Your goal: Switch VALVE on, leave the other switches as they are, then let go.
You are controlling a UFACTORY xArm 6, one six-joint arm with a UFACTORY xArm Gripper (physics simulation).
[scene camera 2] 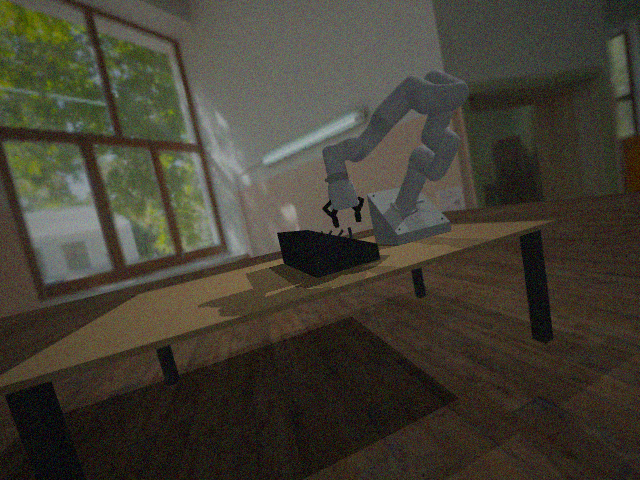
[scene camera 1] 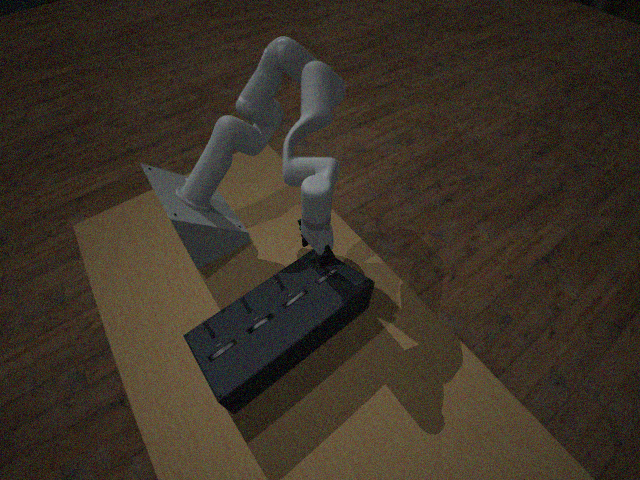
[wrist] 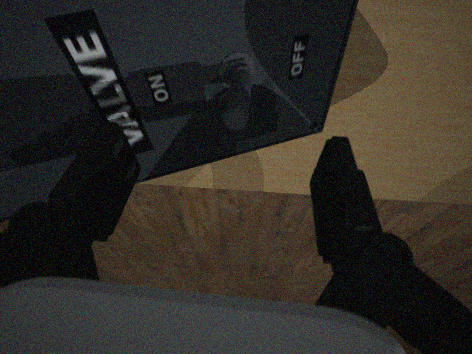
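Pixels of known places: gripper, between the fingertips: (scene camera 2: 348,224) (scene camera 1: 315,254) (wrist: 222,152); arm's base, origin of its link: (scene camera 2: 403,205) (scene camera 1: 193,199).
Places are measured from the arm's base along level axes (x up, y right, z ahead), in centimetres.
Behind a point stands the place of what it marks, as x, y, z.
The dark switch box (scene camera 1: 268,356) {-0.8, 1.5, 60.7} (scene camera 2: 330,255) {-10.4, -32.4, 51.4} (wrist: 190,30) {-7.0, -21.4, 42.4} stands on the table with a row of levers. The VALVE label (wrist: 102,80) {-5.1, -23.5, 46.7} (scene camera 1: 327,275) {-5.2, -24.7, 46.5} is at the box's right end in scene camera 1. The VALVE lever (wrist: 236,107) {-3.3, -23.1, 39.7} (scene camera 2: 349,232) {-4.9, -24.1, 40.1} stands between the ON mark (wrist: 159,87) {-6.1, -24.2, 44.2} and the OFF mark (wrist: 298,57) {-9.4, -23.1, 36.3}. In scene camera 2 it is near upright, while the other levers (scene camera 2: 330,233) {-5.5, -0.2, 41.1} (scene camera 1: 247,304) {-5.9, -0.2, 42.4} lean toward the arm's base. Its exact end position is hard to tell. My gripper (scene camera 1: 315,254) {-1.9, -24.5, 40.1} (scene camera 2: 347,223) {-1.9, -24.5, 40.1} (wrist: 222,152) {-1.9, -24.5, 40.1} is open and empty above the VALVE lever, apart from it.
The arm's wedge-shaped base (scene camera 1: 211,242) {-7.4, 0.7, 14.5} (scene camera 2: 385,227) {-8.3, -3.6, 14.2} stands on the wooden table (scene camera 1: 118,289) {-16.8, 35.3, 8.5} (scene camera 2: 155,315) {-16.8, -25.9, 110.7}, behind the box. The box's end lies near a table edge, with wooden floor (wrist: 215,240) beyond it. The pictures are dark, and shadows cover much of the panel.
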